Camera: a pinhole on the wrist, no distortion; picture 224 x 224 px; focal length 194.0 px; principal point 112.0 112.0 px. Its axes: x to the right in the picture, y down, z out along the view. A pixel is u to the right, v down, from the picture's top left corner.
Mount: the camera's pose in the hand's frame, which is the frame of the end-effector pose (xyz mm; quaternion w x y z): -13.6 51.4 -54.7 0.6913 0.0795 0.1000 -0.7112
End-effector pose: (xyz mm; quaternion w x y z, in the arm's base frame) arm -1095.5 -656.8 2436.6 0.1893 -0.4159 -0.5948 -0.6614
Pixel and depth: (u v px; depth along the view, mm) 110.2 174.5 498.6
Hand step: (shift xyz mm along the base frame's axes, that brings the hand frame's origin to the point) -10.3 455.2 54.7
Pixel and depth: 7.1 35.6 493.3
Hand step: 411.3 380.6 -52.0
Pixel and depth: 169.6 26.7 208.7
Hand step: 59.2 115.2 -123.4
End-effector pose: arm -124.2 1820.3 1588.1 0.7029 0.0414 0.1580 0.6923
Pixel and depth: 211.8 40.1 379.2
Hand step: 296.4 -114.3 214.6
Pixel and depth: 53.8 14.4 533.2
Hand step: 69.7 -174.7 547.8
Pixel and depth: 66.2 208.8 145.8
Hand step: -19.0 79.6 90.0
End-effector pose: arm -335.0 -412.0 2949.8 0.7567 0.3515 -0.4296 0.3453
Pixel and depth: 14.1 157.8 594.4
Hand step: -336.9 -359.7 406.0
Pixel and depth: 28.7 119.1 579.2
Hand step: -339.3 -388.8 278.8
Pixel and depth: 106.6 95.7 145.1
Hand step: -59.8 -67.2 18.2
